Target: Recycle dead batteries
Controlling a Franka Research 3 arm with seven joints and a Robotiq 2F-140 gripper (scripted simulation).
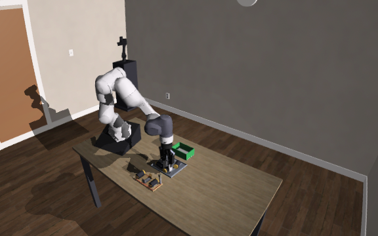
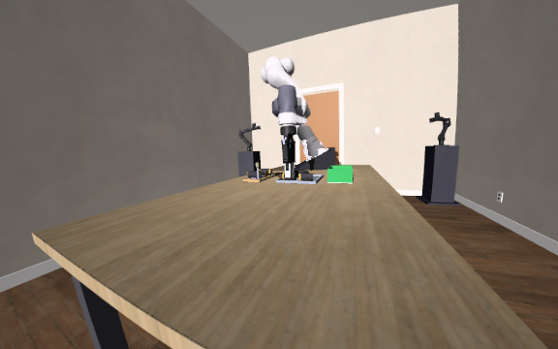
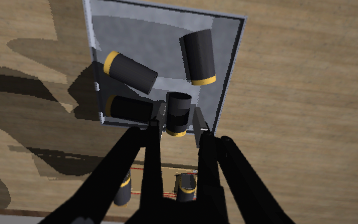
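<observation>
My hand is 3 cm past the grey tray, 5 cm to the right of it and 5 cm above it. Also, from my hand: green recycling box 3 cm behind, 23 cm to the left, 3 cm below; then bulb 5 cm ahead, 14 cm to the right, 3 cm above.
</observation>
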